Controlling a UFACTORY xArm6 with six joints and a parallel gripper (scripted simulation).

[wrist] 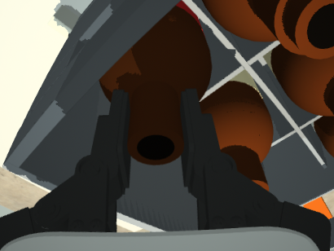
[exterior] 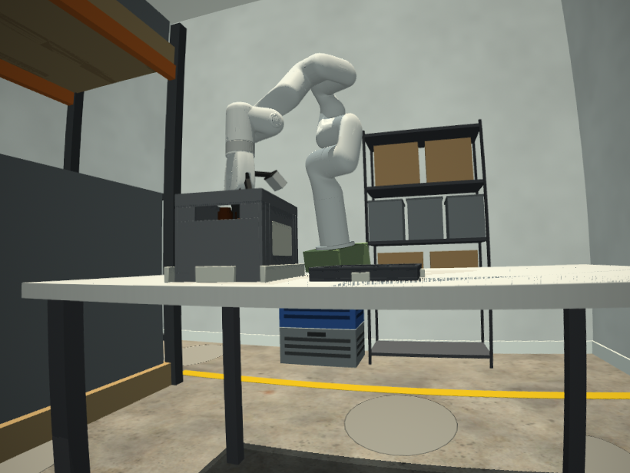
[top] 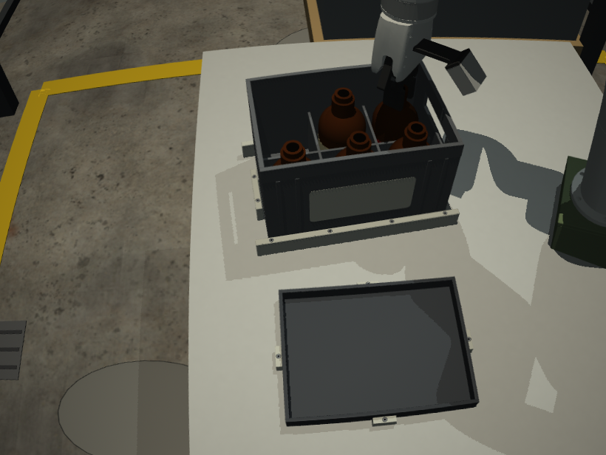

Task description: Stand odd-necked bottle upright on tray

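My hand is 70 mm above the glass bottle. Also, from my hand: dark tray 340 mm to the left, 150 mm below, 80 mm ahead; dark crate 80 mm ahead, 70 mm below, 50 mm to the left.
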